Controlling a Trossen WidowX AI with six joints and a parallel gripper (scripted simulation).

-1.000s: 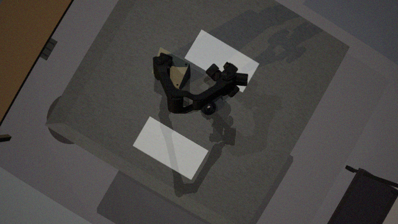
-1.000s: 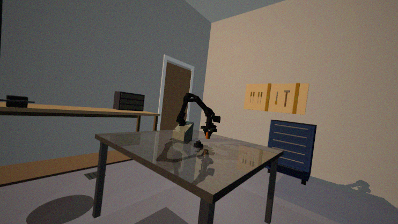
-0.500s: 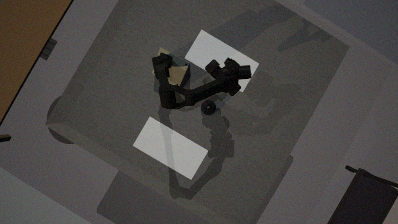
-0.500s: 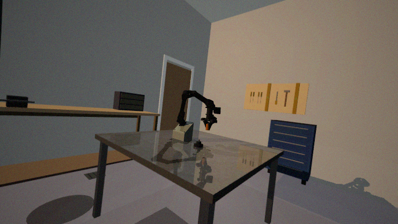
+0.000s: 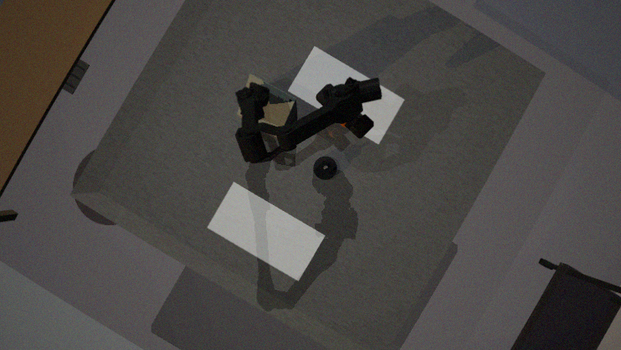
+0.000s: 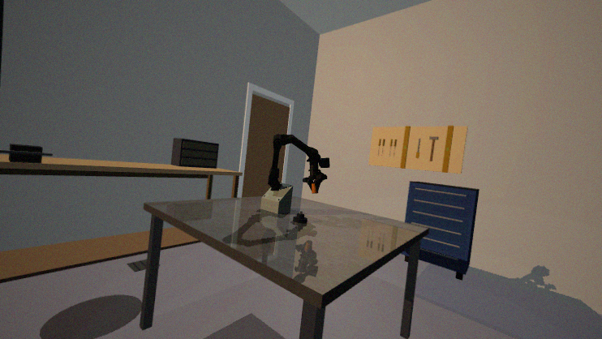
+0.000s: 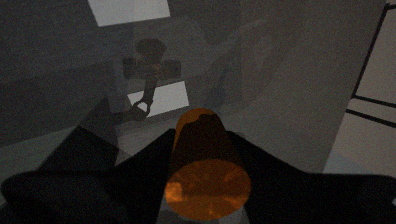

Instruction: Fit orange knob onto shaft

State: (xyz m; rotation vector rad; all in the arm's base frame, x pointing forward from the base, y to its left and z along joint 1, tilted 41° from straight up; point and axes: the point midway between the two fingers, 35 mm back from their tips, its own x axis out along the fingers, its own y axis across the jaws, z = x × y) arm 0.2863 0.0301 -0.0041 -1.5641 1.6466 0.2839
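The orange knob lies 3 cm above my gripper tip and 1 cm behind it. Round my gripper tip: dark round pedestal 16 cm to the right, 14 cm below.
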